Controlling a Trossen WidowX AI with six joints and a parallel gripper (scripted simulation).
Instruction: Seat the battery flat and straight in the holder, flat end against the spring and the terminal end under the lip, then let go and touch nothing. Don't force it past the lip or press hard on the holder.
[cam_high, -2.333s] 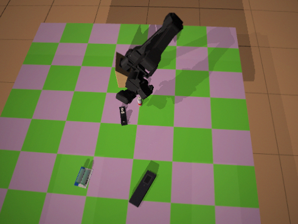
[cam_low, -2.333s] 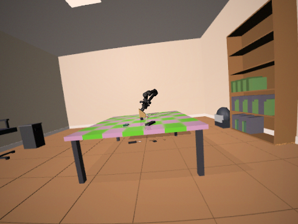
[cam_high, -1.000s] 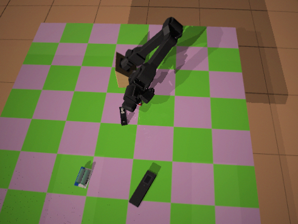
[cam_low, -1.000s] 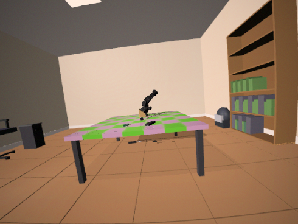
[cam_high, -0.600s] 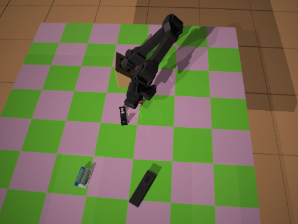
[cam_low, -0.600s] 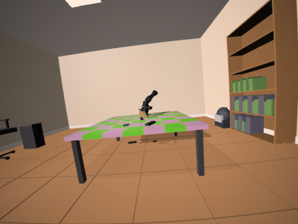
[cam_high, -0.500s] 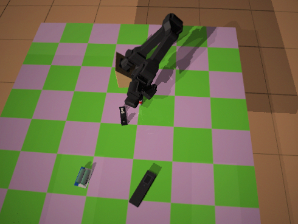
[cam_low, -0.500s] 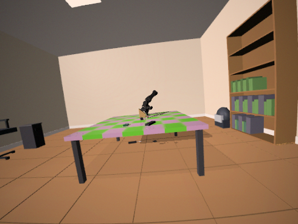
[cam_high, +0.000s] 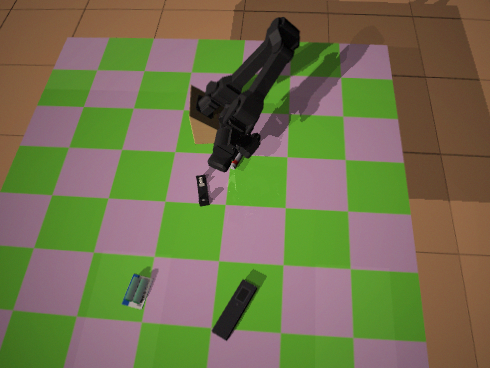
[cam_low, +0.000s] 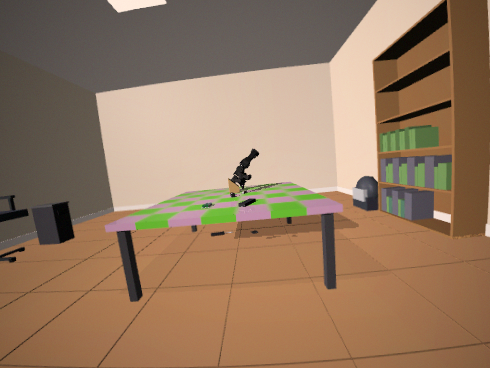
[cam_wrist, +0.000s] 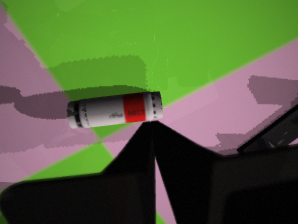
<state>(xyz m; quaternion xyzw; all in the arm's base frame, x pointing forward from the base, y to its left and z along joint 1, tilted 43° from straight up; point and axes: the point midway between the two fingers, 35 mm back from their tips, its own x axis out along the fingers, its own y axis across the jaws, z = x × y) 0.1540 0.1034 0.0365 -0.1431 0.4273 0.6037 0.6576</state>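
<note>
My gripper tip is 10 mm past the battery, 10 mm to the right of it and 20 mm above it. From my gripper tip the other things lie so: black remote 460 mm ahead, 40 mm to the left, 30 mm below.
</note>
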